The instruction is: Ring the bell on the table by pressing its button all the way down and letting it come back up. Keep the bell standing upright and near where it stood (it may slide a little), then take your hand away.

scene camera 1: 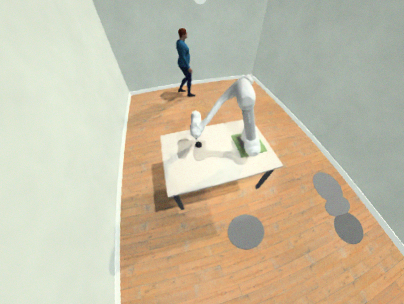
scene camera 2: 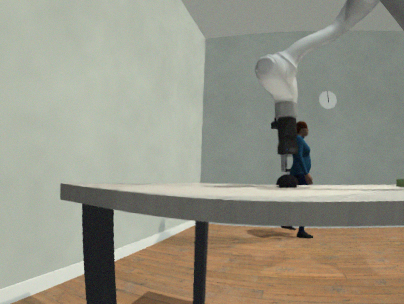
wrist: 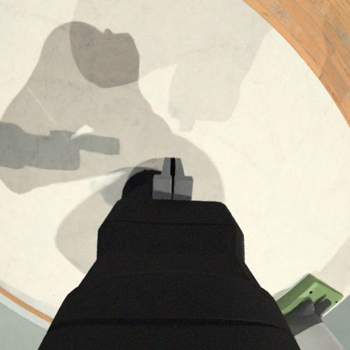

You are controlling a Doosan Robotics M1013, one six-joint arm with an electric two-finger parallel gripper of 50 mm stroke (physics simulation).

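Places are measured from the arm's base along level axes (x ahead, y left, z up), in millimetres.
Pixels of known places: gripper, between the fingertips: (scene camera 1: 196,138) (scene camera 2: 284,171).
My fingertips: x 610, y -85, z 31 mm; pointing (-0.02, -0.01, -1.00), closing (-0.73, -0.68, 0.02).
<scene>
Behind a point stands the place of what it marks.
A small black dome bell (scene camera 1: 198,145) {y 5, x 591, z 7 mm} (scene camera 2: 287,181) {y 15, x 583, z -5 mm} (wrist: 135,186) stands upright on the white table (scene camera 1: 190,177) {y 402, x 707, z -26 mm} (scene camera 2: 150,191) {y 506, x 757, z -27 mm} (wrist: 280,165). My gripper (scene camera 2: 285,171) {y -85, x 610, z 31 mm} (wrist: 171,167) is shut with nothing between its fingers and points down. In the scene camera 2 view its fingertips are right at the top of the bell, at the height of the button. The button is mostly hidden by the fingertips, and I cannot tell how far down it is. In the wrist view the fingers cover the right part of the bell.
The arm's base stands on a green plate (scene camera 1: 238,146) {y 66, x 113, z 4 mm} (wrist: 312,295) at one side of the table. A person in a blue top (scene camera 1: 183,54) (scene camera 2: 302,156) is on the floor beyond the table. Shadows of the arm lie across the table top.
</scene>
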